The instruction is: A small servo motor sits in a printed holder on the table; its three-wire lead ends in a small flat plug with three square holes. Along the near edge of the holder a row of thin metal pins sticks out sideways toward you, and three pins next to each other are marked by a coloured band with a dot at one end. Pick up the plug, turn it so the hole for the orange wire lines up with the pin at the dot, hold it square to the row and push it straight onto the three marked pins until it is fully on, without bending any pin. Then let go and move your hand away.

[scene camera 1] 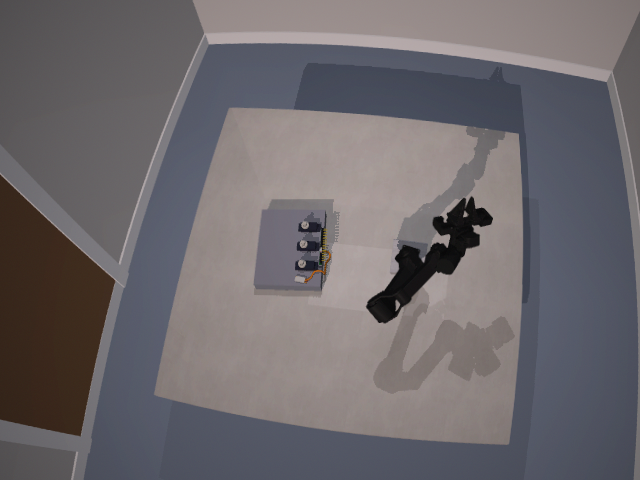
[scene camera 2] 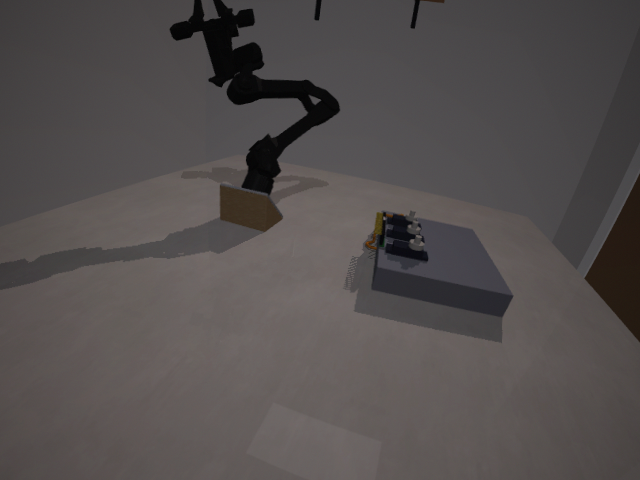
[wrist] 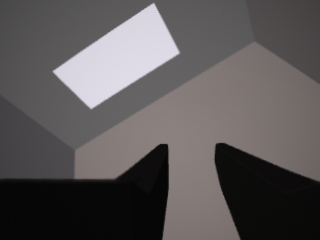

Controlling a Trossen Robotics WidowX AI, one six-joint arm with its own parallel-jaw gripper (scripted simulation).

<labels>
same spot on grey holder: (scene camera 1: pixel 277 253) = (scene camera 2: pixel 452 242)
</labels>
